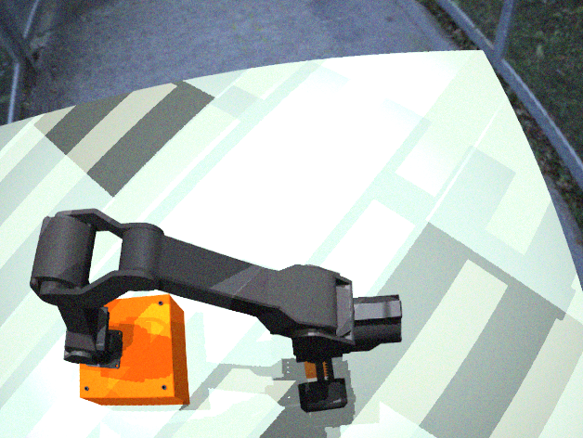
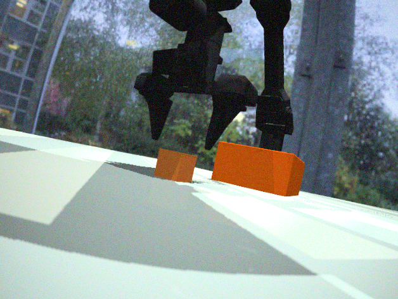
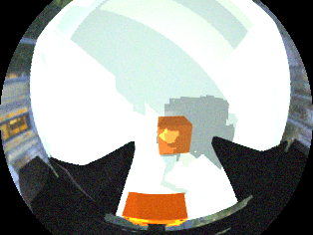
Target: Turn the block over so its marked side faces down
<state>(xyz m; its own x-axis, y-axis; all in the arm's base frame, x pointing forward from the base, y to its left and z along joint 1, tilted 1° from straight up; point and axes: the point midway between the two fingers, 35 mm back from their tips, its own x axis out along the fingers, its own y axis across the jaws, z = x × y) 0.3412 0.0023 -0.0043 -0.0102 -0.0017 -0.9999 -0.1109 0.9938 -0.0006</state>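
Now: the orange block 10 mm behind my gripper tip and 30 mm below it.
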